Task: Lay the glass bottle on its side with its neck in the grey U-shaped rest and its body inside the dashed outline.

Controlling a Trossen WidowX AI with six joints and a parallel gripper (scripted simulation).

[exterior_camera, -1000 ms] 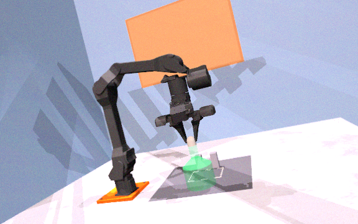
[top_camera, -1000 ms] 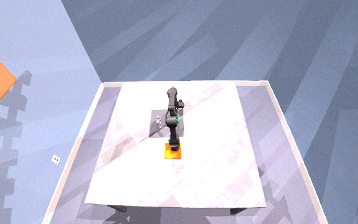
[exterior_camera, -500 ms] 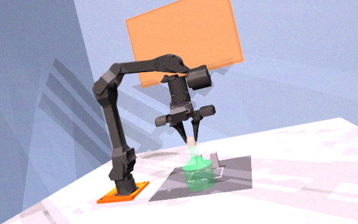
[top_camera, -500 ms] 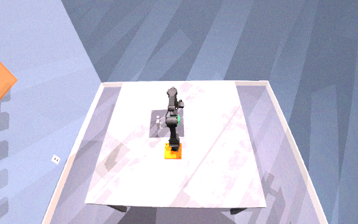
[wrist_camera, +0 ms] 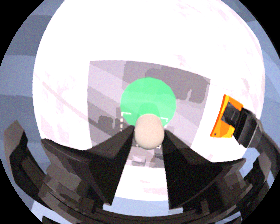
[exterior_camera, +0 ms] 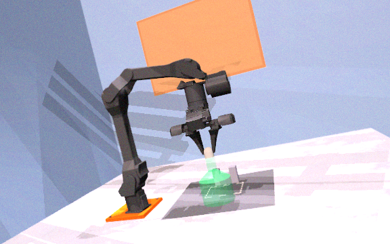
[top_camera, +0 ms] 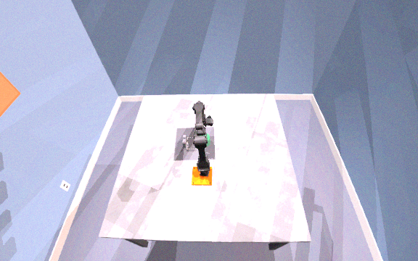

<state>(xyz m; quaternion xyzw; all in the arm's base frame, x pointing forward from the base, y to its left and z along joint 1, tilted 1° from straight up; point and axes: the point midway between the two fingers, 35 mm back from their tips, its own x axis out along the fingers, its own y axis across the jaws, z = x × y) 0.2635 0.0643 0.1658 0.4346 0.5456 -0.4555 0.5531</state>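
The grey mat is 20 mm behind my gripper tip, 70 mm to the left of it and 140 mm below it. The rest, counted from my gripper tip: green glass bottle: 50 mm below.
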